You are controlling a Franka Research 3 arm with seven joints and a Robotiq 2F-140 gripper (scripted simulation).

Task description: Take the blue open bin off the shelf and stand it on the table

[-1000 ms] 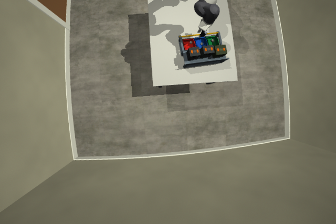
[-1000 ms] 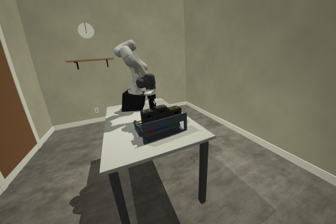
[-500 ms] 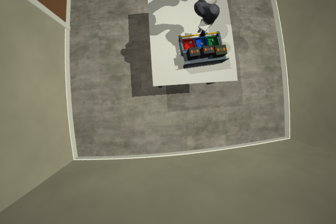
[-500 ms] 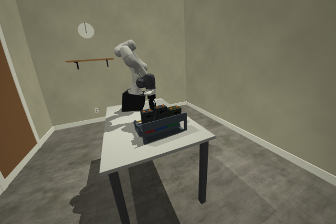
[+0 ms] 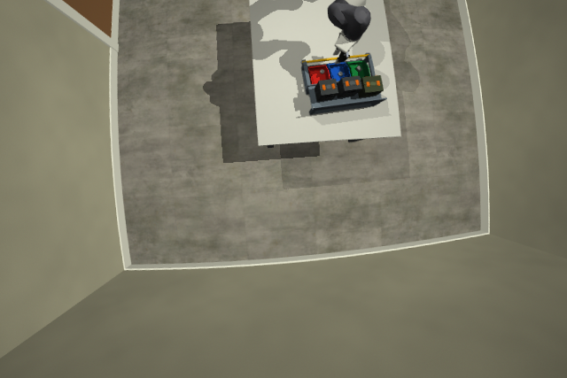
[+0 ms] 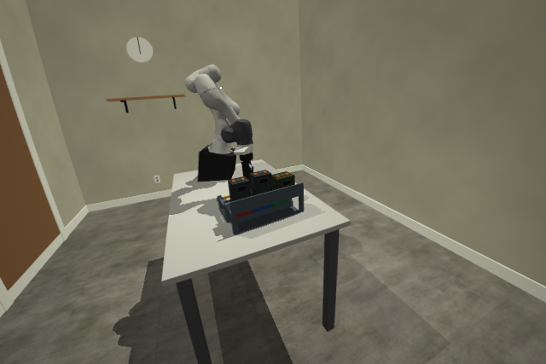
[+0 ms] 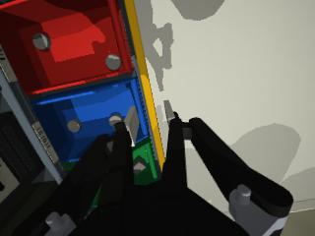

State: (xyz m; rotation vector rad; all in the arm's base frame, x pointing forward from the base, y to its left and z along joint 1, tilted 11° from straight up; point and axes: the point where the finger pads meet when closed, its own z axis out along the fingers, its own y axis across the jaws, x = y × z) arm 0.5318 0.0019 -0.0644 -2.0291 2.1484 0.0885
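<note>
Right now the yellow bar is 30 mm below my hand. From my hand the other things lie so: red bin (100 mm ahead, 120 mm to the right, 50 mm below); then blue open bin (100 mm ahead, 50 mm below); then green bin (110 mm ahead, 110 mm to the left, 50 mm below).
</note>
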